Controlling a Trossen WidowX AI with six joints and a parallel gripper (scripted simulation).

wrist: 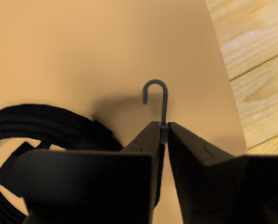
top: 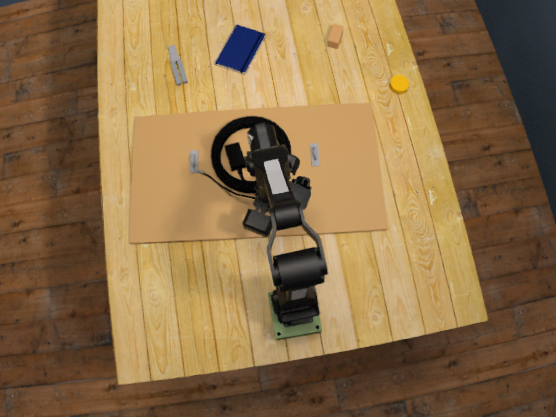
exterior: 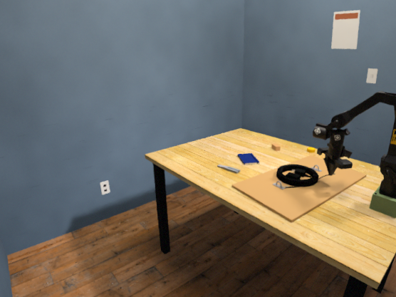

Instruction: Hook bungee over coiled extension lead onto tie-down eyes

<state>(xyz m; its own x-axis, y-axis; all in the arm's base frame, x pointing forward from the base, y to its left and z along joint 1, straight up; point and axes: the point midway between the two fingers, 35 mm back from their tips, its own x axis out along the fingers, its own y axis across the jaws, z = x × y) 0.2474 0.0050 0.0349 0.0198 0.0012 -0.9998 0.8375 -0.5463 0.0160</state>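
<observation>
The board lies 11 cm ahead of my hand, 10 cm below it and 2 cm to the left of it. The rest, counted from my hand: black coiled extension lead: 15 cm ahead, 7 cm below, 3 cm to the left; tan block: 46 cm ahead, 26 cm to the right, 9 cm below; yellow disc: 40 cm to the right, 28 cm ahead, 9 cm below.
</observation>
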